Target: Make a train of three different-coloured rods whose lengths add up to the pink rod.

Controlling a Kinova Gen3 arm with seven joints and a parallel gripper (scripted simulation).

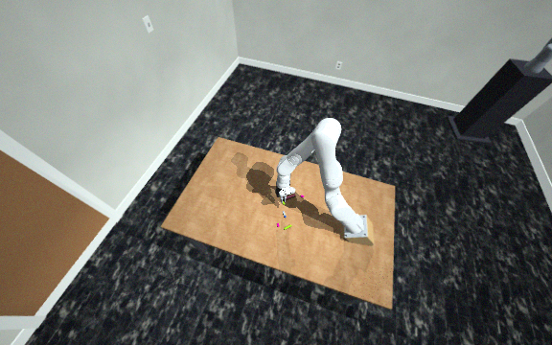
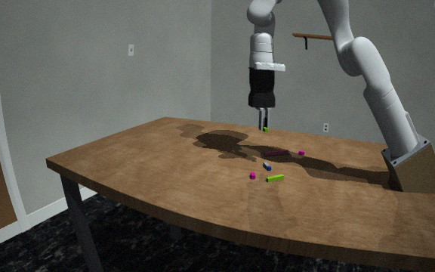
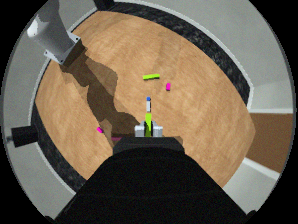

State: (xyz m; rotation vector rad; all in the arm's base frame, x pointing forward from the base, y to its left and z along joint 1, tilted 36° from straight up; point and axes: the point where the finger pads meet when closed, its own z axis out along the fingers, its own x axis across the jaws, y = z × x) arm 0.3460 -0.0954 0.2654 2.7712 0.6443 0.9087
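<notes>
Right now my hand is 11 cm above the grey rod, 4 cm to the right of it and 2 cm past it. Round my hand: blue rod 11 cm below, 6 cm to the left, 3 cm behind; then pink rod 11 cm below, 8 cm to the right, 4 cm behind.
</notes>
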